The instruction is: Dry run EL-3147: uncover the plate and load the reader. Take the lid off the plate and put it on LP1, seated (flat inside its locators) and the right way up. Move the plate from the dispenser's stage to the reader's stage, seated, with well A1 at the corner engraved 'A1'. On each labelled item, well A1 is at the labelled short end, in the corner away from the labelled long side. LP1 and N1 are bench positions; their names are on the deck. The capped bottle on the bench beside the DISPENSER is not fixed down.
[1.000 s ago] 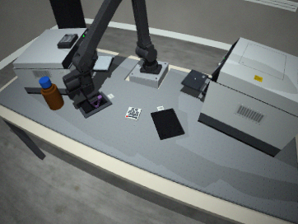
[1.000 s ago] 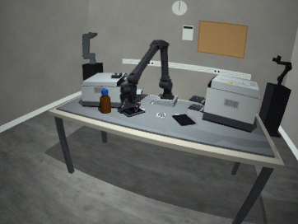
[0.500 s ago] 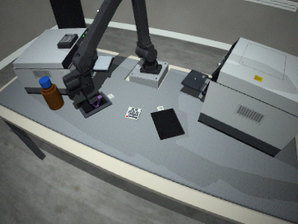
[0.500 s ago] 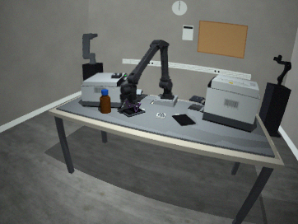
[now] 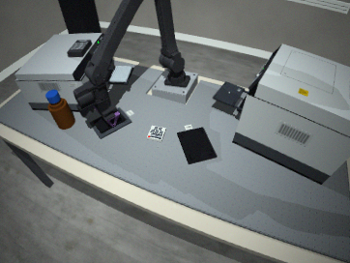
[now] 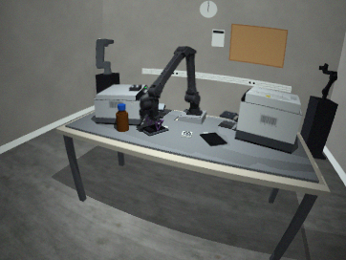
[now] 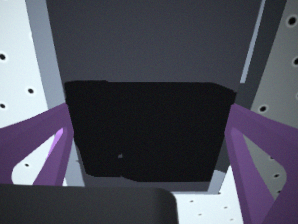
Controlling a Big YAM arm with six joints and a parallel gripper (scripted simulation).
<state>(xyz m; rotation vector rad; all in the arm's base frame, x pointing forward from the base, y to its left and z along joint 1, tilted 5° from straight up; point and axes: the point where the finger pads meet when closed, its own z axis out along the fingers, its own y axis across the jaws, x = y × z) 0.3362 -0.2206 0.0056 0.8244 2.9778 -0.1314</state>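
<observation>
Right now the lidded plate is right at my hand. From my hand the other things lie so: label (90 mm behind, 60 mm to the left, 20 mm below); then LP1 pad (20 mm below); then brown capped bottle (210 mm to the right, 90 mm above, 60 mm ahead).
</observation>
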